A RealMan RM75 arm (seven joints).
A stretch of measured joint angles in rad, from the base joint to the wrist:
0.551 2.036 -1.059 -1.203 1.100 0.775 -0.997
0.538 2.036 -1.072 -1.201 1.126 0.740 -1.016
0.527 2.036 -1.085 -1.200 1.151 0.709 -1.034
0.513 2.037 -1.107 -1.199 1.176 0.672 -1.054
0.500 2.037 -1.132 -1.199 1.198 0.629 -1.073
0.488 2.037 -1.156 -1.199 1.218 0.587 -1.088
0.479 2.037 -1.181 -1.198 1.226 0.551 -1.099
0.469 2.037 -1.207 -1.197 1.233 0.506 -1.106
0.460 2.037 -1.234 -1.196 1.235 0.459 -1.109
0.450 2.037 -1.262 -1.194 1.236 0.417 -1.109
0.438 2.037 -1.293 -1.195 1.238 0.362 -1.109
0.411 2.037 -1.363 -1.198 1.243 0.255 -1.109
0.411 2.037 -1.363 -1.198 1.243 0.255 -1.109
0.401 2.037 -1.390 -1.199 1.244 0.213 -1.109
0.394 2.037 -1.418 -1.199 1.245 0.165 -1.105
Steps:
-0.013 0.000 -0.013 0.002 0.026 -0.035 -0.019
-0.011 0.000 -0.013 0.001 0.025 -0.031 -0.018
-0.014 0.001 -0.022 0.001 0.025 -0.037 -0.020
-0.013 0.000 -0.025 0.000 0.022 -0.043 -0.019
-0.012 0.000 -0.024 0.000 0.020 -0.042 -0.015
-0.009 0.000 -0.025 0.001 0.008 -0.036 -0.011
-0.010 0.000 -0.026 0.001 0.007 -0.045 -0.007
-0.009 0.000 -0.027 0.001 0.002 -0.047 -0.003
-0.010 0.000 -0.028 0.002 0.001 -0.042 0.000
-0.012 0.000 -0.031 -0.001 0.002 -0.055 0.000
-0.027 0.000 -0.070 -0.003 0.005 -0.107 0.000
0.000 0.000 0.000 0.000 0.000 0.000 0.000
-0.010 0.000 -0.027 -0.001 0.001 -0.042 0.000
-0.007 0.000 -0.028 0.000 0.001 -0.048 0.004

